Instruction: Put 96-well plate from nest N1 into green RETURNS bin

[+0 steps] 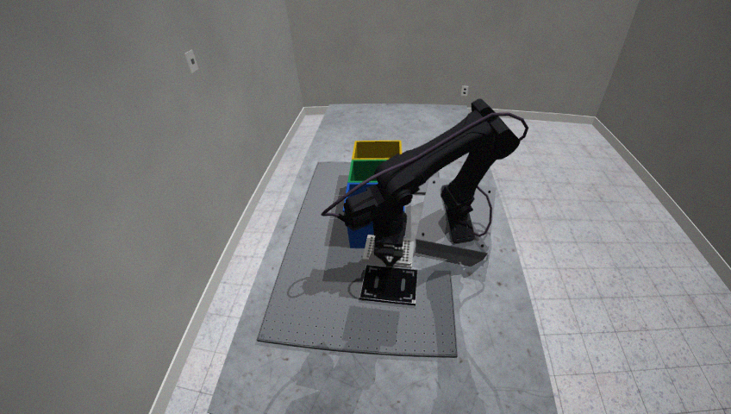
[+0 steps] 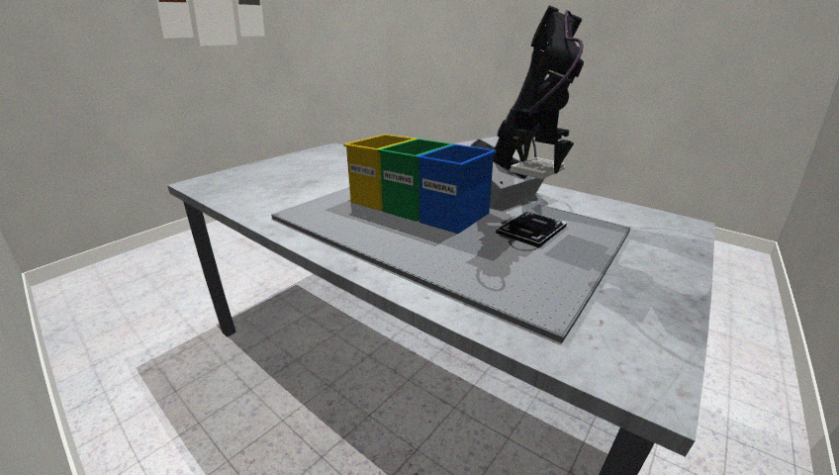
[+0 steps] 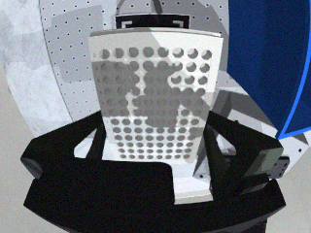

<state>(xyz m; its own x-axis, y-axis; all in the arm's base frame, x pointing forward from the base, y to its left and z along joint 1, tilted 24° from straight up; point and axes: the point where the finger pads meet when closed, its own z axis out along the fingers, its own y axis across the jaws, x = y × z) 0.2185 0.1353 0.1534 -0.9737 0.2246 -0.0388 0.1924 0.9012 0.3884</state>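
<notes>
My hand is 20 mm short of the green bin, 340 mm to the left of it and 80 mm above it. The rest, counted from my hand: white 96-well plate (10 mm ahead); black plate nest N1 (160 mm below); blue bin (40 mm ahead, 200 mm to the right, 80 mm below).
</notes>
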